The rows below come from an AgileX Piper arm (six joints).
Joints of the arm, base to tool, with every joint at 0 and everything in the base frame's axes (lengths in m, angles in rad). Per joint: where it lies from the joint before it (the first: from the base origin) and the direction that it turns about. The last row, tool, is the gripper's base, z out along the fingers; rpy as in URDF.
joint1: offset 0.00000 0.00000 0.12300 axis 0 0 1
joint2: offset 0.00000 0.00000 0.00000 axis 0 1 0
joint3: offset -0.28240 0.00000 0.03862 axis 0 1 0
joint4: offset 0.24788 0.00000 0.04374 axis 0.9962 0 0.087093
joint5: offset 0.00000 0.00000 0.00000 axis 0 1 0
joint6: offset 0.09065 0.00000 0.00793 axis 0.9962 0 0.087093
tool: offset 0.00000 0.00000 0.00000 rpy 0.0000 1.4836 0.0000
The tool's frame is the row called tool.
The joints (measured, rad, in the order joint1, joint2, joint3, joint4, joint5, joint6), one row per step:
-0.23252, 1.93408, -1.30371, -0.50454, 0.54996, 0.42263
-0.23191, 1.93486, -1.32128, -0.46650, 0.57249, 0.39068
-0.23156, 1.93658, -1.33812, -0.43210, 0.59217, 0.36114
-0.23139, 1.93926, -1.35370, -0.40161, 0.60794, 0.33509
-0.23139, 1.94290, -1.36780, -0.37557, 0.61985, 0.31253
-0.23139, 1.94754, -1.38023, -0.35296, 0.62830, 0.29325
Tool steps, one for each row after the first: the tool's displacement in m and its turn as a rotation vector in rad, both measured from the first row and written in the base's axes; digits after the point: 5 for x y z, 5 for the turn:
0.00137, 0.00077, 0.00295, 0.01399, 0.00807, -0.00110
0.00287, 0.00149, 0.00550, 0.02736, 0.01485, -0.00028
0.00452, 0.00215, 0.00754, 0.04005, 0.01956, 0.00176
0.00627, 0.00270, 0.00902, 0.05125, 0.02260, 0.00483
0.00808, 0.00319, 0.00983, 0.06157, 0.02446, 0.00832

